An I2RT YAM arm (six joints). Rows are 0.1 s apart.
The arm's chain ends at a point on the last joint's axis. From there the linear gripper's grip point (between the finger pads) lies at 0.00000 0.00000 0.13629 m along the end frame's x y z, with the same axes.
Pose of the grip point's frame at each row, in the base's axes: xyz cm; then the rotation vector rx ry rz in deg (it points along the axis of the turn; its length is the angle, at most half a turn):
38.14, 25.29, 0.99, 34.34, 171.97, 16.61
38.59, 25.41, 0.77, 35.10, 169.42, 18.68
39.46, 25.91, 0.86, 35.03, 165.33, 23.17
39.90, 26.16, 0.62, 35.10, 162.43, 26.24
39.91, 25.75, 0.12, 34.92, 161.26, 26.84
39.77, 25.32, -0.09, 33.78, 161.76, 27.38
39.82, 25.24, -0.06, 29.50, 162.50, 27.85
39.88, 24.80, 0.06, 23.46, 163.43, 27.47
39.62, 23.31, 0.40, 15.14, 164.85, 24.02
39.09, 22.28, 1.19, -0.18, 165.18, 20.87
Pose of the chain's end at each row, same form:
36.75, 22.96, 14.35, 34.34, 171.97, 16.61
36.62, 22.86, 14.01, 35.10, 169.42, 18.68
36.54, 22.80, 13.81, 35.03, 165.33, 23.17
36.34, 22.68, 13.31, 35.10, 162.43, 26.24
36.09, 22.21, 12.71, 34.92, 161.26, 26.84
36.03, 21.66, 12.50, 33.78, 161.76, 27.38
36.17, 21.41, 12.50, 29.50, 162.50, 27.85
36.35, 20.90, 12.63, 23.46, 163.43, 27.47
36.31, 19.77, 13.14, 15.14, 164.85, 24.02
35.94, 18.93, 14.02, -0.18, 165.18, 20.87

